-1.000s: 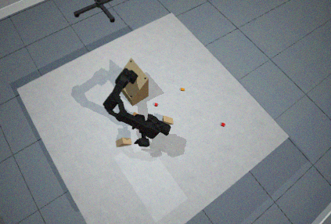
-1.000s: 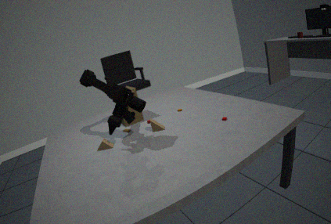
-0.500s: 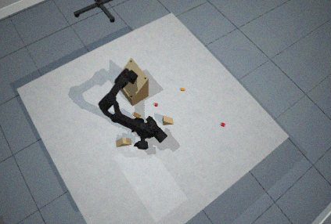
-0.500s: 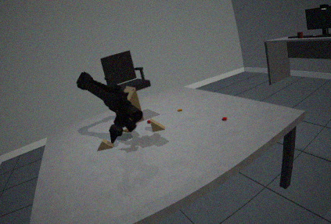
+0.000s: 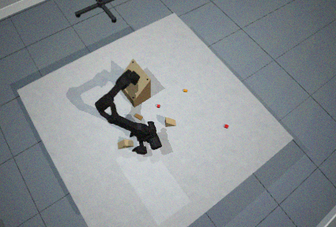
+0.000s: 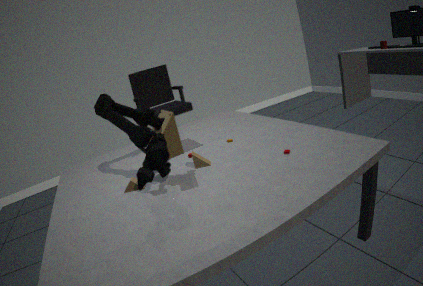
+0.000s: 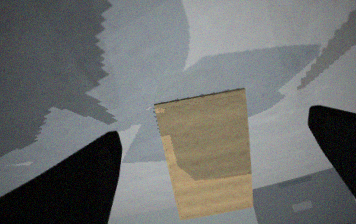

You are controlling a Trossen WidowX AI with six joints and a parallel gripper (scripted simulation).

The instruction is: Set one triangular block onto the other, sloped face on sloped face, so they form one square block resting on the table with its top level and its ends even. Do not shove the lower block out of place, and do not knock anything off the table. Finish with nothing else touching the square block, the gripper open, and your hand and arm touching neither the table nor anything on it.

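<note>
Right now my gripper tip is 30 mm to the left of the triangular wooden block, 20 mm past it and 10 mm below it. Round my gripper tip: orange bit (500 mm to the left, 50 mm behind, 10 mm below); tan piece (150 mm to the left, 110 mm behind, 10 mm below).
</note>
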